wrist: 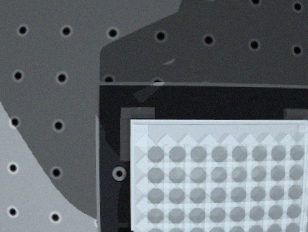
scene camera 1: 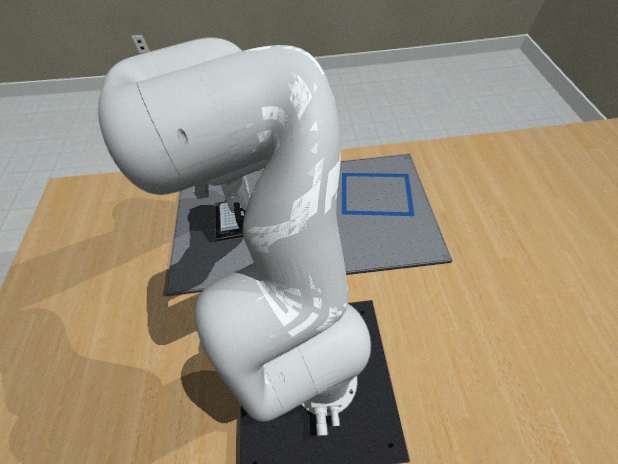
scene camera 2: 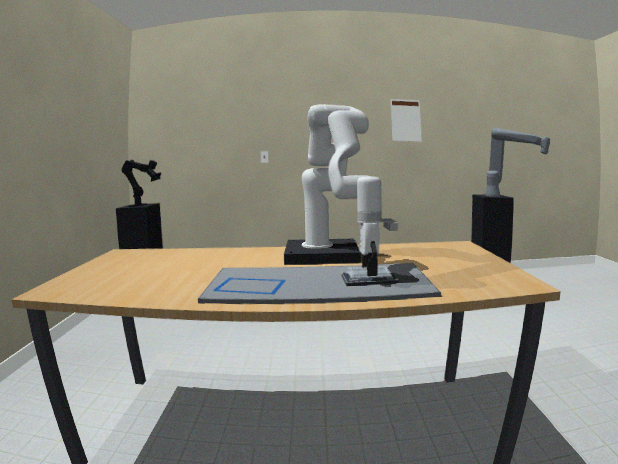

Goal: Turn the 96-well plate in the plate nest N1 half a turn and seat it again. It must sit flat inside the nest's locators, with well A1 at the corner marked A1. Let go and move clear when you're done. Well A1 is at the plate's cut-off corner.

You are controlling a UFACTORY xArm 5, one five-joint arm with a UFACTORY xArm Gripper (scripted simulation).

Labels:
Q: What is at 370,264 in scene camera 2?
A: My gripper.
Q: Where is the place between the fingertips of my gripper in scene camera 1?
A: At 244,212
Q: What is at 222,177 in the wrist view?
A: A white 96-well plate.

